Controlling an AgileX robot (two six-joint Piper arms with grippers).
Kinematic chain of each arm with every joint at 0, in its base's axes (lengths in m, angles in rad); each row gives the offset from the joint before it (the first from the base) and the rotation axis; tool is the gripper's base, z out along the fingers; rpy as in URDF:
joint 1: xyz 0 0 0.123 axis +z
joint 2: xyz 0 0 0 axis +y
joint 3: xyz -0.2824 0 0.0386 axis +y
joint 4: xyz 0.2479 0 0.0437 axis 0.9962 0 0.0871
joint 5: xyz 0 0 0 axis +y
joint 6: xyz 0.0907 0 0.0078 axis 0.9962 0 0.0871
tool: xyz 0 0 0 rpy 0 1.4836 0
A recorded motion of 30 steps. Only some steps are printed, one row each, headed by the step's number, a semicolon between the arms.
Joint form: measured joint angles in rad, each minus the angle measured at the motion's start. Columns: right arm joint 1, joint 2, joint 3, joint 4, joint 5, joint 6; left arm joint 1, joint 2, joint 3, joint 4, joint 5, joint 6.
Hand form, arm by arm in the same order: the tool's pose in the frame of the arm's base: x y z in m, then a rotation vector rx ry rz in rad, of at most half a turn. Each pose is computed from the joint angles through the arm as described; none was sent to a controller.
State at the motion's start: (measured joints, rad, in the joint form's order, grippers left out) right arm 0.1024 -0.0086 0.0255 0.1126 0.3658 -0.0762; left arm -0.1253 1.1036 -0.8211 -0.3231 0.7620 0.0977
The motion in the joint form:
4: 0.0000 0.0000 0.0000 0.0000 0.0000 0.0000; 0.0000 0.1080 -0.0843 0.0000 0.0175 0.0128
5: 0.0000 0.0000 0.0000 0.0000 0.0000 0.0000; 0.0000 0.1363 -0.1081 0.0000 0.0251 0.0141
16: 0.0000 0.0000 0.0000 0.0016 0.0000 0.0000; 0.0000 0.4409 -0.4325 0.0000 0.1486 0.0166
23: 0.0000 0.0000 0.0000 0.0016 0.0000 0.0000; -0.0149 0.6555 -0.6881 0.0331 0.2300 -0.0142
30: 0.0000 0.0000 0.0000 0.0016 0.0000 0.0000; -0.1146 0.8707 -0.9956 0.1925 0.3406 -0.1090
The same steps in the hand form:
4: 0.0523 0.0091 0.1722 -0.0963 1.8634 0.1284; 0.2319 -0.0497 0.2945 0.0915 2.5488 -0.3834
5: 0.0523 0.0091 0.1722 -0.0963 1.8634 0.1284; 0.2387 -0.0507 0.2945 0.0945 2.5605 -0.3842
16: 0.0523 0.0091 0.1723 -0.0953 1.8635 0.1299; 0.3166 -0.0629 0.2990 0.1327 2.6586 -0.4069
23: 0.0523 0.0091 0.1723 -0.0953 1.8635 0.1299; 0.3722 -0.0746 0.2940 0.1566 2.7051 -0.3924
30: 0.0523 0.0091 0.1723 -0.0953 1.8635 0.1299; 0.4183 -0.1132 0.2885 0.2654 2.7402 -0.2451

